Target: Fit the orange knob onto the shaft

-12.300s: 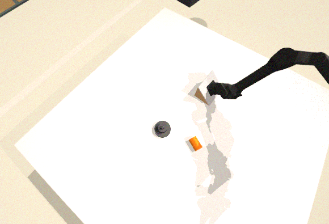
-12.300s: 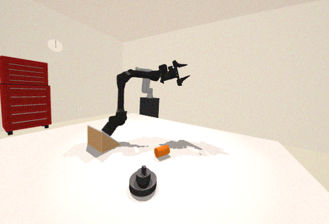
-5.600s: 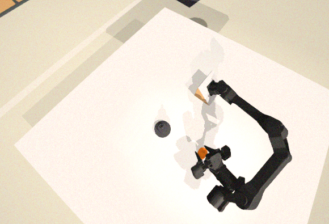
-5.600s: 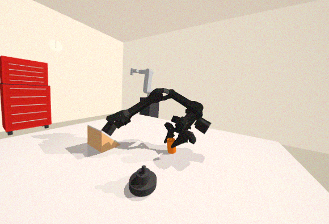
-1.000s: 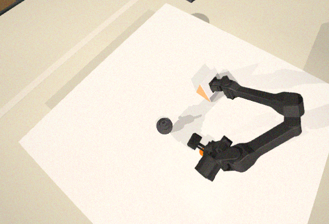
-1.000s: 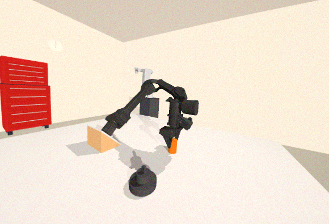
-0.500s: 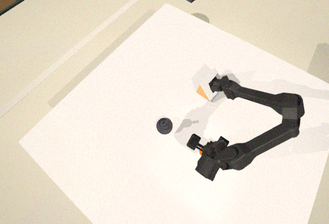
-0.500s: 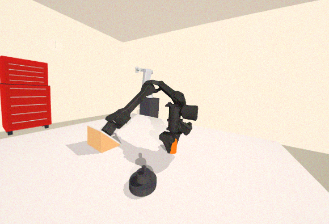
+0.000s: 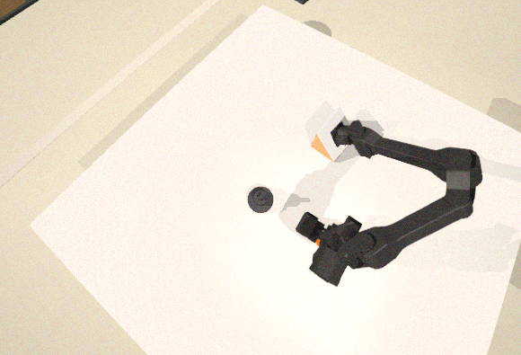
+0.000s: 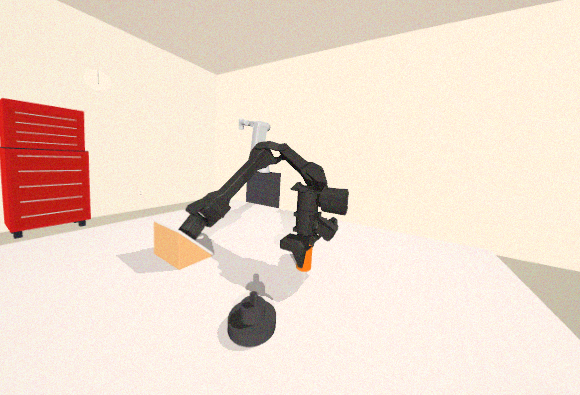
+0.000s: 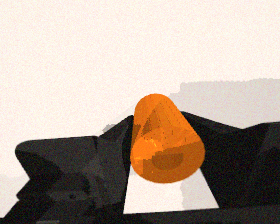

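Now: gripper tip 22 cm to the left of the round pedestal, 4 cm short of it and 2 cm below it. Round my gripper tip: orange knob: 2 cm above.
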